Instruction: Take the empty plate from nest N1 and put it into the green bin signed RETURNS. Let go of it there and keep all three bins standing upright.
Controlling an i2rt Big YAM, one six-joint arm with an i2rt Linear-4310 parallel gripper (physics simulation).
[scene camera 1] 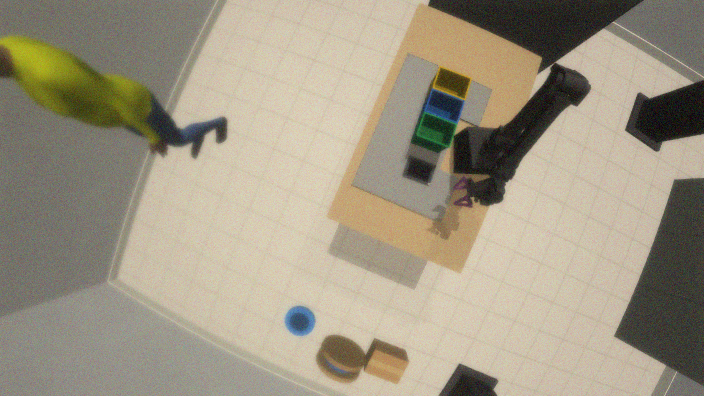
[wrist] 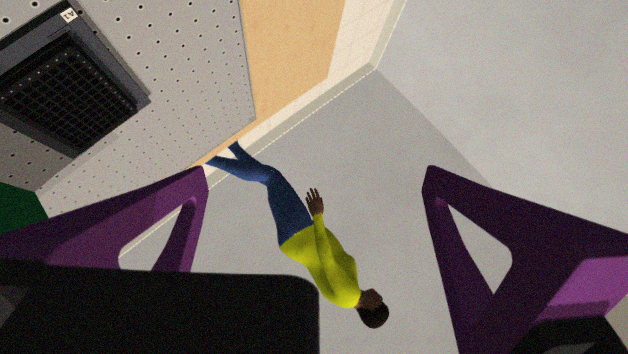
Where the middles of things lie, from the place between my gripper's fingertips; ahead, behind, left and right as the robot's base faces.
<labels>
Right now the green bin (scene camera 1: 434,133) is 27 cm to the right of my hand, 19 cm ahead of it and 17 cm below it. From my hand the other things lie so: blue bin (scene camera 1: 438,103): 40 cm to the right, 21 cm ahead, 17 cm below; yellow bin (scene camera 1: 448,81): 53 cm to the right, 22 cm ahead, 17 cm below.
</labels>
